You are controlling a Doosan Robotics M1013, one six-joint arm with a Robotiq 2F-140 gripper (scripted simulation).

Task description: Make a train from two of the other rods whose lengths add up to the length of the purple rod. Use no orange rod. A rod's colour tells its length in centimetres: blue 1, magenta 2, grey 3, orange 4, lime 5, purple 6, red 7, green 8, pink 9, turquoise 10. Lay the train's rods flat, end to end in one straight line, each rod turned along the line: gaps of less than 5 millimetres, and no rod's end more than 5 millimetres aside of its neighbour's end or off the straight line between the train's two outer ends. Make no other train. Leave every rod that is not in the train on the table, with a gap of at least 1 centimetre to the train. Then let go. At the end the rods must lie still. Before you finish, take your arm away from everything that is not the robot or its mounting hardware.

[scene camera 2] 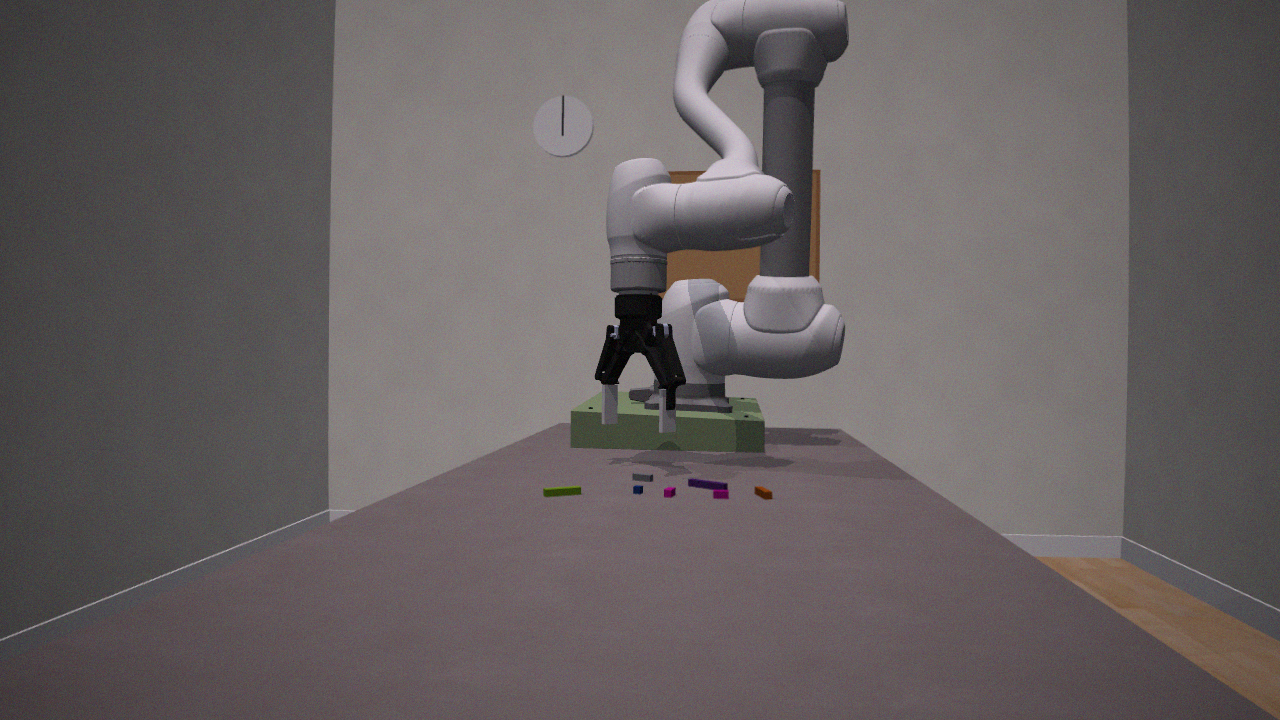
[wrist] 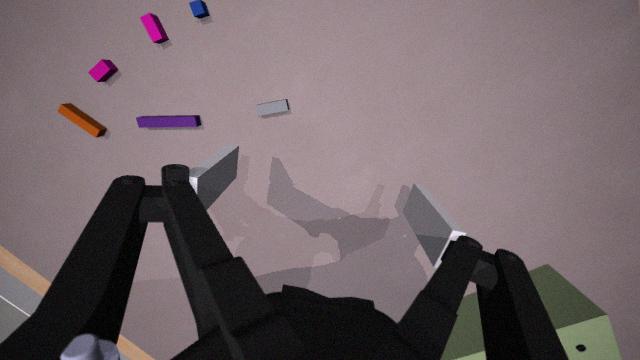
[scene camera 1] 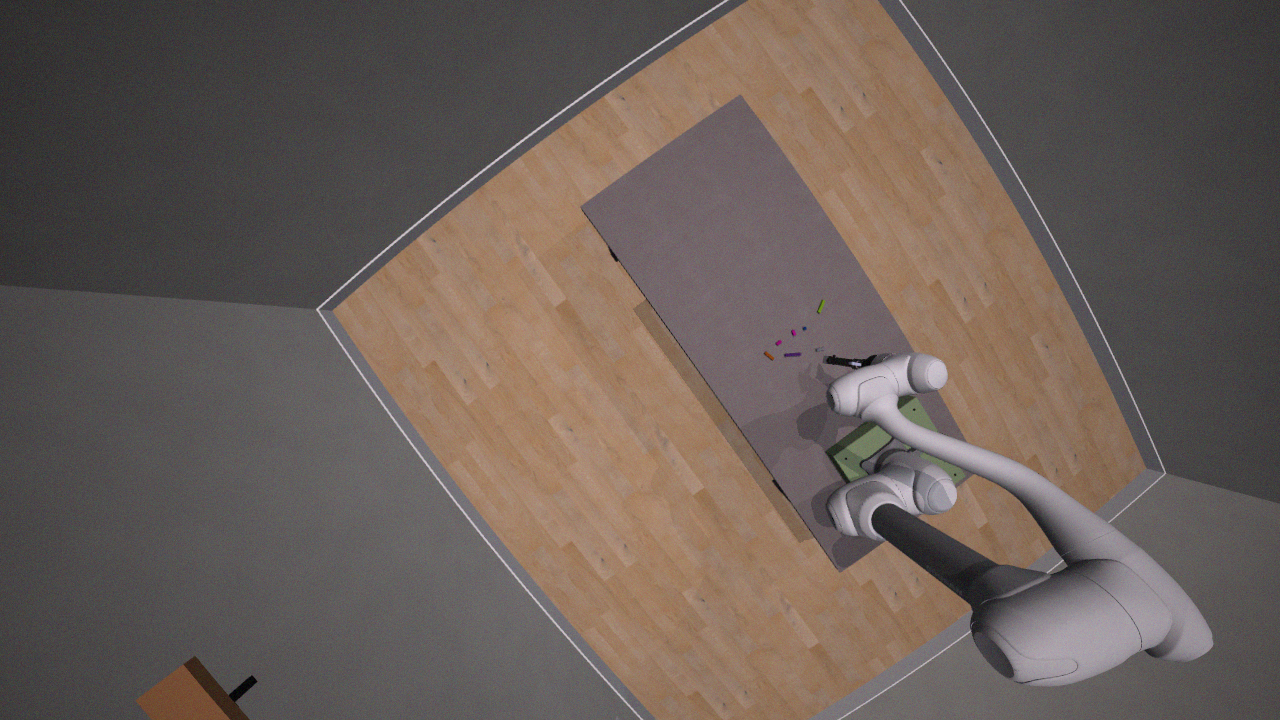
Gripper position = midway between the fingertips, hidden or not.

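Note:
The gripper [scene camera 2: 637,427] is visible in the scene, and the wrist view shows the gripper [wrist: 324,180] as well, along with a purple rod [wrist: 186,120] and an orange rod [wrist: 68,110].

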